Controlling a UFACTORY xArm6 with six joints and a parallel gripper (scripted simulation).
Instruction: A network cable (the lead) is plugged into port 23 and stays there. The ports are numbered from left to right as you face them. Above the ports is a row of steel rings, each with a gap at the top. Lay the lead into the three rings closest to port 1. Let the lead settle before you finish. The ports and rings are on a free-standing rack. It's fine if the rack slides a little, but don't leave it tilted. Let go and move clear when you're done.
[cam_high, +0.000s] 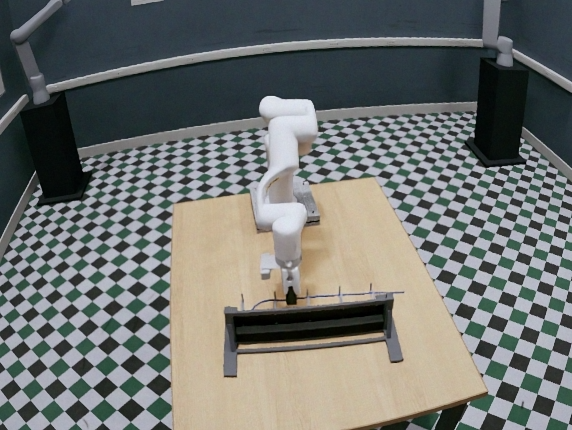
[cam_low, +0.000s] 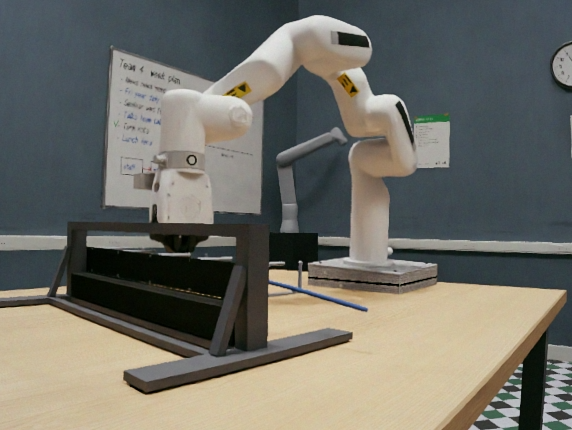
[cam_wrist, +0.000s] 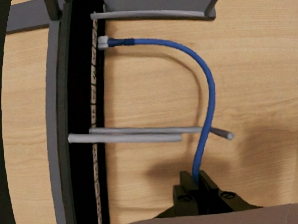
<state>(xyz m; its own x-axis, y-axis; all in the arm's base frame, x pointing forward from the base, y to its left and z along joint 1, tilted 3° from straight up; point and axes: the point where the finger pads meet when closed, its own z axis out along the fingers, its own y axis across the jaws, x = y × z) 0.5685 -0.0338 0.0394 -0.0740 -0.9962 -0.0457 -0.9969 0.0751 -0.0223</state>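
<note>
The grey rack is 110 mm ahead of my hand, 40 mm to the left of it and 10 mm below it.
</note>
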